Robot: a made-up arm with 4 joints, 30 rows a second.
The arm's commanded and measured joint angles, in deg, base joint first. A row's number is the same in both.
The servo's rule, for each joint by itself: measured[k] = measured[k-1] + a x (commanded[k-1-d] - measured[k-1]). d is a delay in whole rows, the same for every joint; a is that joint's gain. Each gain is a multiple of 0.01, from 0.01 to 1. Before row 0 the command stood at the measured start. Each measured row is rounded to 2 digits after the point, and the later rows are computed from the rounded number. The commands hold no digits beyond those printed.
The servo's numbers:
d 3
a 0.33 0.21 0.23 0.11
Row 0, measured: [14.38, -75.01, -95.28, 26.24]
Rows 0 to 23, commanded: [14.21, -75.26, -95.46, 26.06]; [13.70, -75.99, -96.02, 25.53]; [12.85, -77.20, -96.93, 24.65]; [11.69, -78.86, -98.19, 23.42]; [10.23, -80.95, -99.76, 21.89]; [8.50, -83.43, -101.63, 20.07]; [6.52, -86.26, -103.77, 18.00]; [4.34, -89.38, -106.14, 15.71]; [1.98, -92.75, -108.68, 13.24]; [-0.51, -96.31, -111.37, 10.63]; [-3.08, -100.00, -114.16, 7.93]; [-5.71, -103.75, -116.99, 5.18]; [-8.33, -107.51, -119.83, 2.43]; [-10.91, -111.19, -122.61, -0.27]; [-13.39, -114.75, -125.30, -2.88]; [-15.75, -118.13, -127.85, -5.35]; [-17.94, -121.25, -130.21, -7.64]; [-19.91, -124.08, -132.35, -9.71]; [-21.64, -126.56, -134.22, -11.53]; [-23.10, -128.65, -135.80, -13.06]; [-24.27, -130.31, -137.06, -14.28]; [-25.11, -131.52, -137.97, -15.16]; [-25.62, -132.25, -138.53, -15.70]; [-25.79, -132.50, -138.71, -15.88]
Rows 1 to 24, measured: [14.38, -75.01, -95.28, 26.24]; [14.38, -75.01, -95.28, 26.24]; [14.38, -75.01, -95.28, 26.24]; [14.32, -75.06, -95.32, 26.22]; [14.12, -75.26, -95.48, 26.14]; [13.70, -75.67, -95.81, 25.98]; [13.04, -76.34, -96.36, 25.70]; [12.11, -77.31, -97.14, 25.28]; [10.92, -78.60, -98.17, 24.71]; [9.47, -80.21, -99.46, 23.97]; [7.78, -82.14, -101.00, 23.06]; [5.87, -84.37, -102.77, 21.98]; [3.76, -86.88, -104.75, 20.73]; [1.50, -89.64, -106.91, 19.32]; [-0.88, -92.60, -109.23, 17.76]; [-3.34, -95.73, -111.67, 16.07]; [-5.84, -98.98, -114.19, 14.27]; [-8.33, -102.29, -116.75, 12.38]; [-10.78, -105.62, -119.30, 10.43]; [-13.14, -108.90, -121.81, 8.44]; [-15.37, -112.09, -124.23, 6.44]; [-17.44, -115.13, -126.53, 4.46]; [-19.31, -117.97, -128.66, 2.53]; [-20.95, -120.56, -130.59, 0.68]
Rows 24 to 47, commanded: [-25.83, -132.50, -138.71, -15.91]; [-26.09, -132.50, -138.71, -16.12]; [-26.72, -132.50, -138.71, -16.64]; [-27.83, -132.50, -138.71, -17.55]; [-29.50, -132.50, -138.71, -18.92]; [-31.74, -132.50, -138.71, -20.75]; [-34.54, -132.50, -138.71, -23.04]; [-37.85, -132.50, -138.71, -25.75]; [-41.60, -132.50, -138.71, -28.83]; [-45.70, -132.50, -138.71, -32.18]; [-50.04, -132.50, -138.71, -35.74]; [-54.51, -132.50, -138.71, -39.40]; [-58.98, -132.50, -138.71, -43.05]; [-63.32, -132.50, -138.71, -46.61]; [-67.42, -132.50, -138.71, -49.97]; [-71.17, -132.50, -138.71, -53.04]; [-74.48, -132.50, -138.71, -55.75]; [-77.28, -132.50, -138.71, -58.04]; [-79.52, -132.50, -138.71, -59.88]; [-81.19, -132.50, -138.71, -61.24]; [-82.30, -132.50, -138.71, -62.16]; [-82.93, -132.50, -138.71, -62.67]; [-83.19, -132.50, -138.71, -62.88]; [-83.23, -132.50, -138.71, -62.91]
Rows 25 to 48, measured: [-22.32, -122.86, -132.29, -1.06]; [-23.41, -124.83, -133.73, -2.67]; [-24.20, -126.44, -134.88, -4.12]; [-24.74, -127.71, -135.76, -5.42]; [-25.19, -128.72, -136.44, -6.60]; [-25.69, -129.51, -136.96, -7.70]; [-26.40, -130.14, -137.36, -8.78]; [-27.42, -130.64, -137.67, -9.90]; [-28.85, -131.03, -137.91, -11.09]; [-30.73, -131.34, -138.09, -12.40]; [-33.08, -131.58, -138.23, -13.87]; [-35.89, -131.77, -138.34, -15.52]; [-39.13, -131.92, -138.43, -17.35]; [-42.73, -132.04, -138.49, -19.37]; [-46.62, -132.14, -138.54, -21.57]; [-50.70, -132.22, -138.58, -23.93]; [-54.86, -132.28, -138.61, -26.42]; [-59.00, -132.33, -138.63, -29.01]; [-63.02, -132.37, -138.65, -31.65]; [-66.80, -132.40, -138.66, -34.30]; [-70.26, -132.42, -138.67, -36.91]; [-73.32, -132.44, -138.68, -39.44]; [-75.92, -132.45, -138.69, -41.84]; [-78.03, -132.46, -138.69, -44.08]
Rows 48 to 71, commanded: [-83.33, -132.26, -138.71, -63.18]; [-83.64, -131.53, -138.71, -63.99]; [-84.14, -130.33, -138.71, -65.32]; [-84.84, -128.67, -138.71, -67.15]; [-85.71, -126.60, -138.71, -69.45]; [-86.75, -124.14, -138.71, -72.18]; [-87.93, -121.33, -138.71, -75.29]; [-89.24, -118.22, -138.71, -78.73]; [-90.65, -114.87, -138.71, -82.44]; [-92.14, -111.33, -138.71, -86.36]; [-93.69, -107.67, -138.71, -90.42]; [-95.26, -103.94, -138.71, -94.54]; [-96.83, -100.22, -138.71, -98.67]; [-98.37, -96.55, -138.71, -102.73]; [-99.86, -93.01, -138.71, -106.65]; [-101.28, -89.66, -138.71, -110.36]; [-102.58, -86.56, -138.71, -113.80]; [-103.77, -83.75, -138.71, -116.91]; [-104.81, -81.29, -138.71, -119.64]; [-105.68, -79.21, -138.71, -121.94]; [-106.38, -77.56, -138.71, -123.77]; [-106.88, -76.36, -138.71, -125.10]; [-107.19, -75.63, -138.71, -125.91]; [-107.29, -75.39, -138.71, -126.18]
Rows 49 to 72, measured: [-79.65, -132.47, -138.69, -46.12]; [-80.82, -132.48, -138.69, -47.96]; [-81.62, -132.48, -138.69, -49.60]; [-82.18, -132.43, -138.69, -51.09]; [-82.66, -132.24, -138.69, -52.51]; [-83.15, -131.84, -138.69, -53.92]; [-83.71, -131.17, -138.69, -55.38]; [-84.37, -130.21, -138.69, -56.93]; [-85.16, -128.94, -138.69, -58.61]; [-86.07, -127.34, -138.69, -60.44]; [-87.12, -125.42, -138.69, -62.45]; [-88.28, -123.20, -138.69, -64.65]; [-89.55, -120.71, -138.69, -67.04]; [-90.92, -117.97, -138.69, -69.61]; [-92.35, -115.02, -138.69, -72.35]; [-93.83, -111.91, -138.69, -75.25]; [-95.33, -108.68, -138.69, -78.27]; [-96.82, -105.39, -138.69, -81.39]; [-98.29, -102.09, -138.69, -84.58]; [-99.71, -98.83, -138.69, -87.79]; [-101.05, -95.66, -138.69, -90.99]; [-102.29, -92.64, -138.69, -94.14]; [-103.41, -89.82, -138.69, -97.20]; [-104.39, -87.25, -138.69, -100.12]
